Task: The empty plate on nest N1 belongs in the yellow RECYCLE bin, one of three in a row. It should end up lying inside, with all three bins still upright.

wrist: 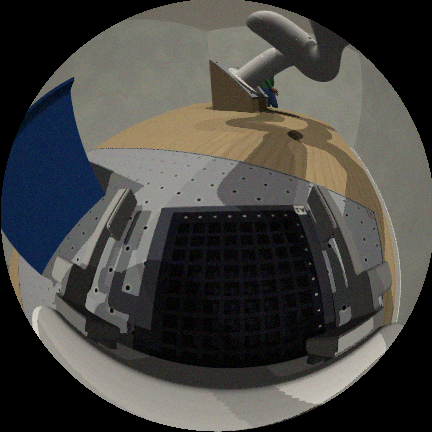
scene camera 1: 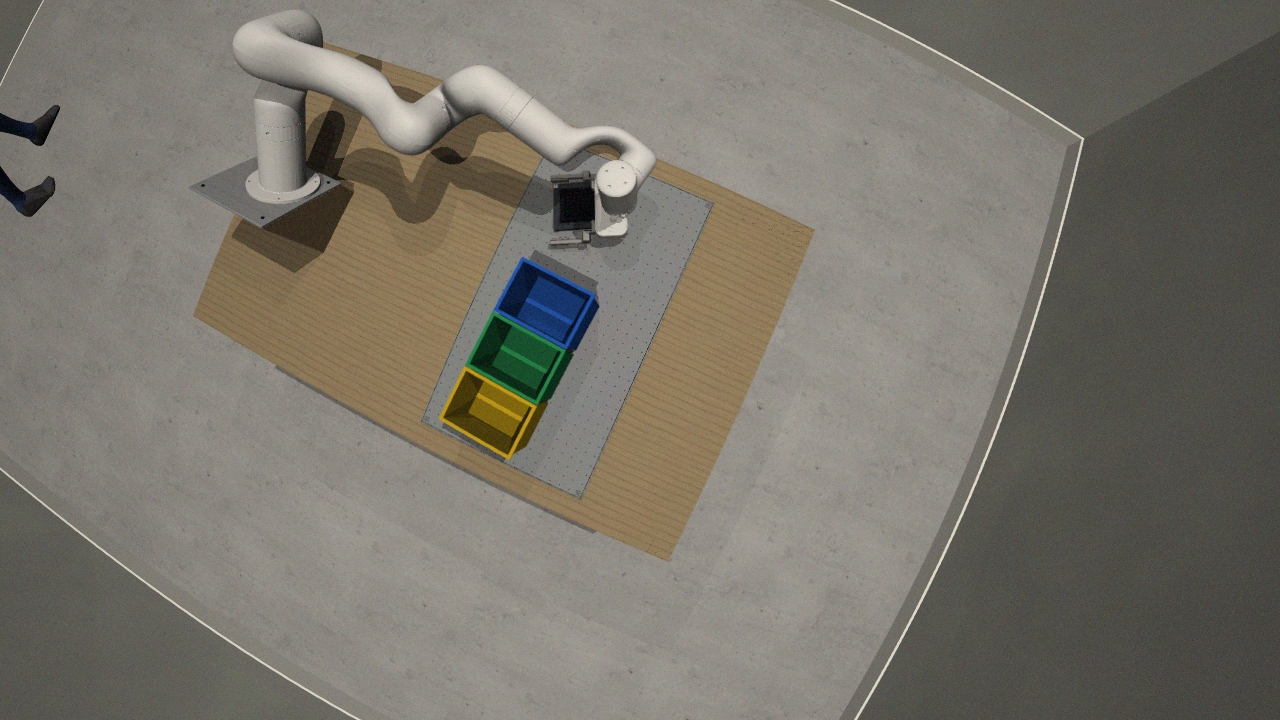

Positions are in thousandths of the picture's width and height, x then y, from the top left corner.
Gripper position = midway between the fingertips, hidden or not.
In view: my gripper (scene camera 1: 430, 292), a blue bin (scene camera 1: 431, 426), a yellow bin (scene camera 1: 374, 566), a green bin (scene camera 1: 414, 509) and a black plate (scene camera 1: 450, 284).
The blue bin is seen too in the wrist view (wrist: 133, 432). The black plate also shows in the wrist view (wrist: 543, 670). My gripper shows as well in the wrist view (wrist: 508, 441). The wrist view misses the yellow bin, which is hidden by the blue bin. The wrist view does not show the green bin, which is hidden by the blue bin.
